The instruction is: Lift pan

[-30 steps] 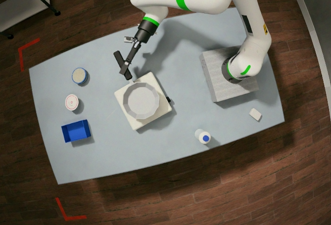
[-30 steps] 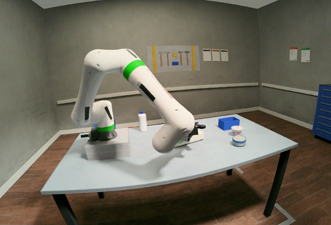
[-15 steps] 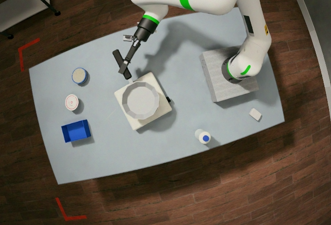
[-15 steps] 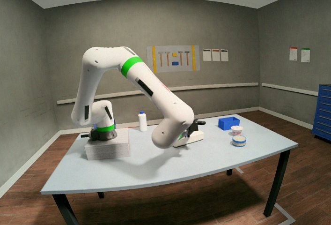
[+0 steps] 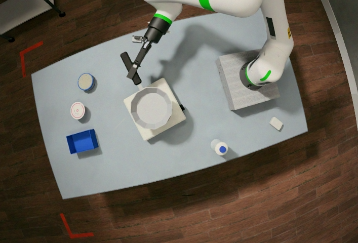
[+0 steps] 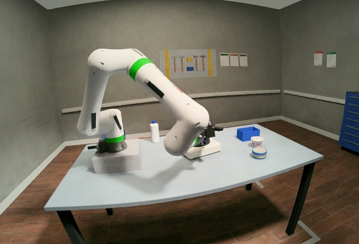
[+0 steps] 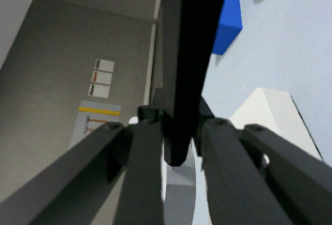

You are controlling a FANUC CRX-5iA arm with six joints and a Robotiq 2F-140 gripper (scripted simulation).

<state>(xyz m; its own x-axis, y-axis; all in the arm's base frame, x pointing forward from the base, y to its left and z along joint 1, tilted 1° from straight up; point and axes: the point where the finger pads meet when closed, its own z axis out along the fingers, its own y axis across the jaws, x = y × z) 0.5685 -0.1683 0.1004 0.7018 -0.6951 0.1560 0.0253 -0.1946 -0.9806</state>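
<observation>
Now: hand 2 cm past the grey pan, 12 cm to the right of it and 2 cm above it. From my hand the other things lie so: white hot plate 5 cm behind, 18 cm to the left, 17 cm below; blue bin 42 cm ahead, 22 cm to the left, 18 cm below; white bottle 28 cm behind, 46 cm to the left, 12 cm below.
</observation>
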